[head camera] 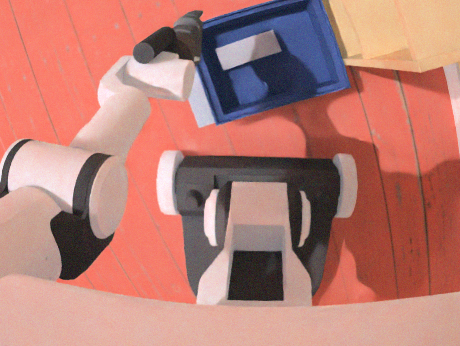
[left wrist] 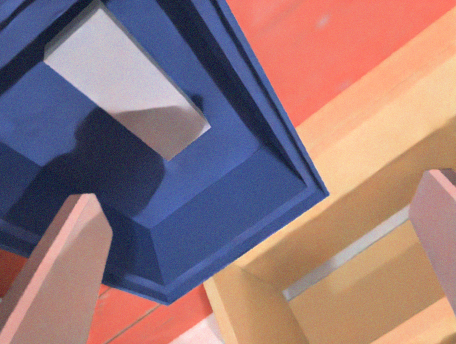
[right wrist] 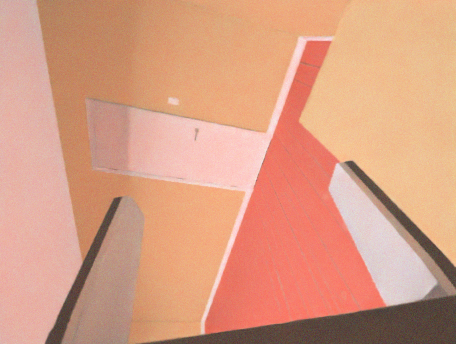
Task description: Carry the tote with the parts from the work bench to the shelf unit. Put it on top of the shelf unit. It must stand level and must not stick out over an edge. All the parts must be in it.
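Frame: origin at the robot's base, x right, y ahead, z up, level; metres.
Seen in the pictures: left gripper, between the fingertips: (head camera: pixel 197 33) (left wrist: pixel 257 202); right gripper, between the fingertips: (right wrist: pixel 234 191); robot's base, origin of its link: (head camera: pixel 259 173).
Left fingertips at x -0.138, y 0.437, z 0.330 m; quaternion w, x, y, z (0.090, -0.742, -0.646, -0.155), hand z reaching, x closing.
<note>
Offsets run from my left fingertips to a thing's top centre. Level surfaces: height alone.
The blue tote {dz -0.182, dx +0.162, dy -0.046 m} (head camera: pixel 305 30) (left wrist: pixel 200 250) stands low over the red floor, beside the shelf unit (head camera: pixel 390 30) (left wrist: pixel 380 115). A pale grey block {dz -0.272, dx +0.105, dy -0.030 m} (head camera: pixel 248 50) (left wrist: pixel 120 80) lies in it. Another pale piece {dz -0.289, dx -0.044, dy -0.180 m} (head camera: pixel 201 107) shows at the tote's left edge in the head view, partly hidden by the tote. My left gripper (head camera: pixel 199 16) (left wrist: pixel 257 202) is open and empty, above the tote's left side in the head view; in the left wrist view a tote corner shows between its fingers. My right gripper (right wrist: pixel 234 191) is open and empty, away from the tote. The work bench does not show.
My wheeled base (head camera: pixel 260 175) stands just below the tote in the head view. A white skirting strip (head camera: pixel 453 92) runs at the right. The right wrist view shows a pink door (right wrist: pixel 175 145), the red floor {dz -0.329 m} (right wrist: pixel 285 225) and a large yellow surface {dz +0.281 m} (right wrist: pixel 395 90) at the right.
</note>
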